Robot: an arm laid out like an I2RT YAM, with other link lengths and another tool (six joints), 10 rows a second.
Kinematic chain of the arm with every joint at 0, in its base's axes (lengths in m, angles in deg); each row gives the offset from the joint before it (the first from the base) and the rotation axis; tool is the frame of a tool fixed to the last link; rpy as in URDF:
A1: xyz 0 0 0.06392 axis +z
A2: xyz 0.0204 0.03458 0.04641 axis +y
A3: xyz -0.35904 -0.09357 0 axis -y
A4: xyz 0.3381 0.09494 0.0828 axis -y
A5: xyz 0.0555 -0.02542 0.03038 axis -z
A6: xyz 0.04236 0 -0.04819 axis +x
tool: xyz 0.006 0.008 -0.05 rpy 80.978 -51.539 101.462
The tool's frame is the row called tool.
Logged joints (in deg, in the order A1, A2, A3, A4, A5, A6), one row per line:
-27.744, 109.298, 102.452, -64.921, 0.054, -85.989
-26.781, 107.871, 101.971, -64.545, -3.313, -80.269
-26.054, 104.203, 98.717, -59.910, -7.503, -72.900
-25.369, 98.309, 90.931, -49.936, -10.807, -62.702
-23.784, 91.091, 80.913, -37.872, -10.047, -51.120
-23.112, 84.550, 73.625, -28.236, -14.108, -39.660
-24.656, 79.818, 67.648, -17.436, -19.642, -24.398
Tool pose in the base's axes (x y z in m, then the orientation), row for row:
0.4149, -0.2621, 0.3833, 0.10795, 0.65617, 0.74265, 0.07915
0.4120, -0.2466, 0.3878, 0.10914, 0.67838, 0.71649, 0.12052
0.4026, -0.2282, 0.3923, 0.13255, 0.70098, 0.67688, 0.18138
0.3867, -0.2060, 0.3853, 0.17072, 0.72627, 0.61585, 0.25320
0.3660, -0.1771, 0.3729, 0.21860, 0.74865, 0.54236, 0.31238
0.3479, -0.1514, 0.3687, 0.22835, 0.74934, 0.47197, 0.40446
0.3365, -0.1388, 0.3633, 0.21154, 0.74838, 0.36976, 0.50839
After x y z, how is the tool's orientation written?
As a quaternion, w x y z.
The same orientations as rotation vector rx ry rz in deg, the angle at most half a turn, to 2 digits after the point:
110.62, 125.20, 13.34
114.29, 120.71, 20.30
116.53, 112.52, 30.15
118.19, 100.22, 41.20
118.72, 86.01, 49.54
118.22, 74.46, 63.81
119.12, 58.86, 80.92

